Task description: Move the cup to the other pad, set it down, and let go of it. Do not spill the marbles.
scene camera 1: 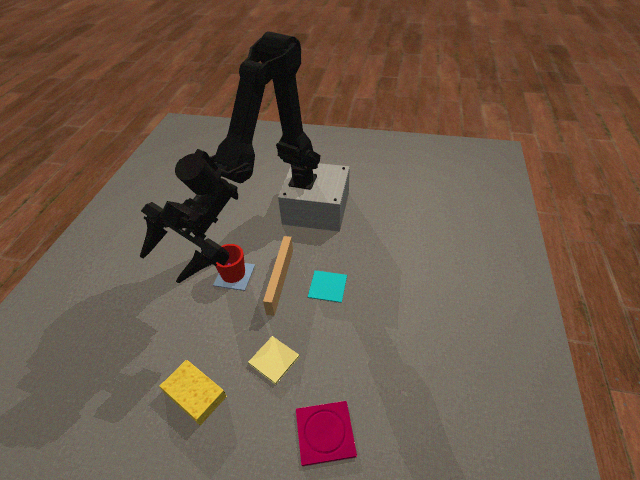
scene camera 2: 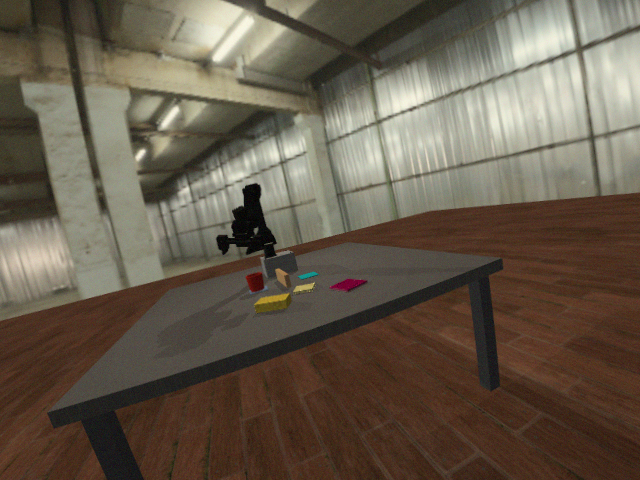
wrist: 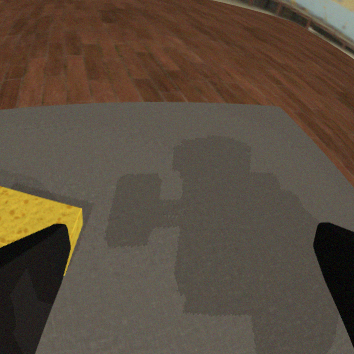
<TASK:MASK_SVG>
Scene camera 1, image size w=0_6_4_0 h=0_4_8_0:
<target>my gripper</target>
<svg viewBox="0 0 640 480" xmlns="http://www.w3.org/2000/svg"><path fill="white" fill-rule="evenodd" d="M197 196L193 200L191 198L185 200L182 204L167 201L164 208L151 202L146 204L141 212L147 215L147 217L144 216L147 223L147 232L140 253L141 258L145 258L166 235L167 231L163 229L164 227L171 228L201 248L201 253L195 250L192 260L177 278L177 283L184 281L210 265L216 266L216 262L224 266L229 259L229 252L209 238L204 240L206 237L205 232L210 225L218 221L216 217L219 212Z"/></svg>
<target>red cup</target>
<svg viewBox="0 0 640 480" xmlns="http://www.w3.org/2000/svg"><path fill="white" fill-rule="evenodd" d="M223 245L222 247L229 252L229 259L224 266L216 262L216 268L225 282L239 282L245 275L243 250L235 244Z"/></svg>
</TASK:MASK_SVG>
